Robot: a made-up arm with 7 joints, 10 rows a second.
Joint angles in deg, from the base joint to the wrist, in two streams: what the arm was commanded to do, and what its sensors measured. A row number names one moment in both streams.
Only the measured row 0 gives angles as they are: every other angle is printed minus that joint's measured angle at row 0.
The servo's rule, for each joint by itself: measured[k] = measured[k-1] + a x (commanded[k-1-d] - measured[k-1]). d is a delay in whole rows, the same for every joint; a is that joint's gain. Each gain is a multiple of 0.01, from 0.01 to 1. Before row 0 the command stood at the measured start. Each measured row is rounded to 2 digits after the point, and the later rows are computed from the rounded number. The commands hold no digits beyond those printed.
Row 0, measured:
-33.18 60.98 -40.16 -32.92 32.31 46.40 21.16
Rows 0 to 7, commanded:
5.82 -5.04 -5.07 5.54 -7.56 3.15 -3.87
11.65 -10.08 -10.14 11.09 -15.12 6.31 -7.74
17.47 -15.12 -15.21 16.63 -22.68 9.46 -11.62
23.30 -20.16 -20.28 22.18 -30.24 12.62 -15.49
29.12 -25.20 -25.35 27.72 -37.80 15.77 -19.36
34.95 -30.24 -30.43 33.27 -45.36 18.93 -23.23
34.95 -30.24 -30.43 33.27 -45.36 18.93 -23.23
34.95 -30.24 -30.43 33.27 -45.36 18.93 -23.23
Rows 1 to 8, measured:
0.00 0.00 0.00 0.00 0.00 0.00 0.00
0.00 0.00 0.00 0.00 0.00 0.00 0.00
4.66 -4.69 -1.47 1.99 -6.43 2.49 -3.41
10.25 -9.70 -3.98 5.27 -13.82 5.51 -7.22
16.03 -14.74 -7.24 9.36 -21.35 8.63 -11.09
21.85 -19.78 -11.02 13.98 -28.91 11.78 -14.96
27.67 -24.82 -15.18 18.93 -36.47 14.93 -18.83
33.49 -29.86 -19.60 24.09 -44.03 18.09 -22.70
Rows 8 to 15, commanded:
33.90 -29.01 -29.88 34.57 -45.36 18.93 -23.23
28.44 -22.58 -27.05 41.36 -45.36 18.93 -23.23
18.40 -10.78 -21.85 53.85 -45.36 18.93 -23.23
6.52 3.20 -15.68 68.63 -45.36 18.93 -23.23
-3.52 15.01 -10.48 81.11 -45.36 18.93 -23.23
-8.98 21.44 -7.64 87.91 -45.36 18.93 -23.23
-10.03 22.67 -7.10 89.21 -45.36 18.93 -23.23
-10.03 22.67 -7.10 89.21 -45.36 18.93 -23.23
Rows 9 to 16, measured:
34.66 -30.21 -22.74 27.39 -45.16 18.75 -23.17
34.89 -30.24 -24.97 29.51 -45.33 18.89 -23.22
34.10 -29.10 -26.39 31.33 -45.36 18.92 -23.23
29.57 -23.04 -26.58 34.94 -45.36 18.93 -23.23
20.63 -11.64 -25.21 41.75 -45.36 18.93 -23.23
9.34 2.16 -22.45 51.43 -45.36 18.93 -23.23
-0.95 14.11 -18.98 62.11 -45.36 18.93 -23.23
-7.37 20.93 -15.69 71.40 -45.36 18.93 -23.23

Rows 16 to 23, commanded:
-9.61 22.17 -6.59 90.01 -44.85 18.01 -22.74
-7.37 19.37 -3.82 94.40 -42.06 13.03 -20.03
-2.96 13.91 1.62 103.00 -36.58 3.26 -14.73
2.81 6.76 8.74 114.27 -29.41 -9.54 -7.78
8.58 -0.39 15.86 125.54 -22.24 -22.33 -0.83
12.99 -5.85 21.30 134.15 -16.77 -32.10 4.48
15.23 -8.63 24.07 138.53 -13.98 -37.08 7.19
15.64 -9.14 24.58 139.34 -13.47 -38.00 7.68
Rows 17 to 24, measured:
-9.50 22.55 -13.20 77.81 -45.36 18.93 -23.23
-9.92 22.66 -11.43 81.91 -45.36 18.93 -23.23
-9.67 22.20 -10.03 84.83 -44.93 18.20 -22.80
-7.83 19.57 -8.23 88.28 -42.49 14.12 -20.36
-3.93 14.31 -5.37 93.58 -37.47 5.54 -15.41
1.46 7.29 -1.28 101.03 -30.62 -6.37 -8.70
7.16 0.15 3.69 109.85 -23.50 -18.98 -1.77
11.82 -5.43 8.80 118.60 -17.78 -29.34 3.73

